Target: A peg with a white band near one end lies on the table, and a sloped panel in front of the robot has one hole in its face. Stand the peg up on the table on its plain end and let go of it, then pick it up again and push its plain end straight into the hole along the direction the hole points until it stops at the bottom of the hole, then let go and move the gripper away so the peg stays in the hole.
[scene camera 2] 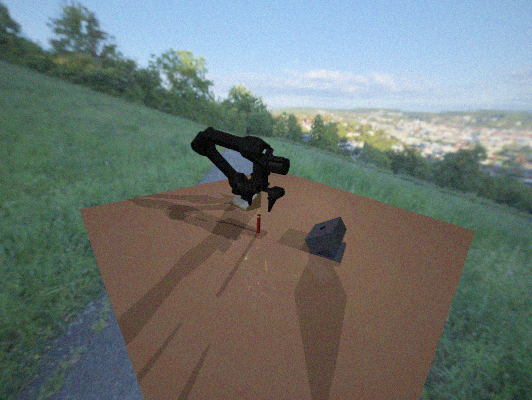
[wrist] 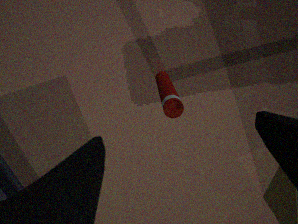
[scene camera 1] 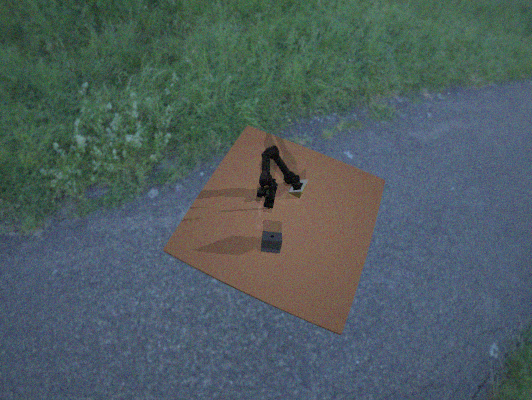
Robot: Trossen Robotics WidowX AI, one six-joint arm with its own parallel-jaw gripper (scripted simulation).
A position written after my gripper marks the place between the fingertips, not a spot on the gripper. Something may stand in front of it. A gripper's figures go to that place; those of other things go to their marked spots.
Labels:
My gripper [wrist: 180, 131] is 12 cm from the lens. A red peg [wrist: 172, 105] is 14 cm from the lens.

